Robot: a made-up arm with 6 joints.
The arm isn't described. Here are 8 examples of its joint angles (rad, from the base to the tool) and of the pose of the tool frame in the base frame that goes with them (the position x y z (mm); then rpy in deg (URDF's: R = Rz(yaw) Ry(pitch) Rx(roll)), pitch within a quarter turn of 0, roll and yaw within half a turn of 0).
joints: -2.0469 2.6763 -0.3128 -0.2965 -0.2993 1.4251
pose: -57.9 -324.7 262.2 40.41 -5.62 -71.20
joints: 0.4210 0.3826 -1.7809 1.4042 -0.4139 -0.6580
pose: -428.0 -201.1 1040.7 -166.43 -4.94 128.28
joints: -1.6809 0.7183 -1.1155 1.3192 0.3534 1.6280
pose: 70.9 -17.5 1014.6 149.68 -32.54 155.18
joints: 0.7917 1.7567 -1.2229 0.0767 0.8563 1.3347
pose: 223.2 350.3 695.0 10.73 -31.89 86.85
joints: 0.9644 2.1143 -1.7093 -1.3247 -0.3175 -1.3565
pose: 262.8 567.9 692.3 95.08 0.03 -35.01
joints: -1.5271 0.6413 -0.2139 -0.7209 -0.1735 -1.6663
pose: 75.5 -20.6 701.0 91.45 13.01 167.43
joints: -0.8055 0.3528 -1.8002 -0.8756 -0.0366 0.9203
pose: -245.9 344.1 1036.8 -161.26 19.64 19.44
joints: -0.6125 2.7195 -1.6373 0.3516 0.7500 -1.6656
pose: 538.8 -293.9 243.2 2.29 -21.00 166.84
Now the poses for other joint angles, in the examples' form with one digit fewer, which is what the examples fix.
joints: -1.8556 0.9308 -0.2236 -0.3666 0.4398 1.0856
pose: 40 -90 649 -14.6 -16.0 -24.8
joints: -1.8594 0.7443 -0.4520 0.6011 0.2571 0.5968
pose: 57 -98 773 -55.4 -47.2 -6.4
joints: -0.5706 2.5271 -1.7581 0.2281 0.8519 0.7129
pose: 589 -292 387 20.0 -28.0 34.5
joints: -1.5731 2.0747 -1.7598 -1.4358 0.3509 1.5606
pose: 21 -670 713 -48.4 17.9 4.1
